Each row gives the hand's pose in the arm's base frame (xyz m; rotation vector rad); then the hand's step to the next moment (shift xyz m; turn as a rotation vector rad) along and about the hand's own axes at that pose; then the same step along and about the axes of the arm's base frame.
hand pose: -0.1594 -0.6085 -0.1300 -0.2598 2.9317 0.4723
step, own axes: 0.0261 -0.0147 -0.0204 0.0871 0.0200 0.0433
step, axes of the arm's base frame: -0.0251 -0.0241 0.0099 -0.0829 0.0201 -0.0508
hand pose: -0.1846 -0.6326 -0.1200 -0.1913 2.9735 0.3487
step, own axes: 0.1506 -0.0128 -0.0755 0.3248 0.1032 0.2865
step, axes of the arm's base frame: -0.1555 -0.0468 0.0466 -0.2977 0.1323 -0.3034
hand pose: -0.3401 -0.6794 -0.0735 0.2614 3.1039 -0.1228
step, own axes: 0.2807 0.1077 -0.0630 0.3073 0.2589 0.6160
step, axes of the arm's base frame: -0.2597 0.1575 0.0459 -0.2486 0.2559 -0.6431
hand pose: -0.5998 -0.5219 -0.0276 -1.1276 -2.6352 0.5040
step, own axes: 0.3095 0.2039 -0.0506 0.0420 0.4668 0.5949
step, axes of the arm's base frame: -0.0593 0.3692 -0.0117 0.0739 0.2004 -0.7266
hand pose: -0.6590 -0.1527 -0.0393 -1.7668 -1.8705 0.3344
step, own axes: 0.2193 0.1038 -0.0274 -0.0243 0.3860 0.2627
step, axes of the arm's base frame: 0.1035 0.2207 0.0145 0.1841 0.0663 -0.4246
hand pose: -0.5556 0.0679 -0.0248 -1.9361 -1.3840 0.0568
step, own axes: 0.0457 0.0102 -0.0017 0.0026 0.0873 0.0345
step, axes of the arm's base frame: 0.0279 0.0357 0.0121 0.0558 0.0083 -0.0750
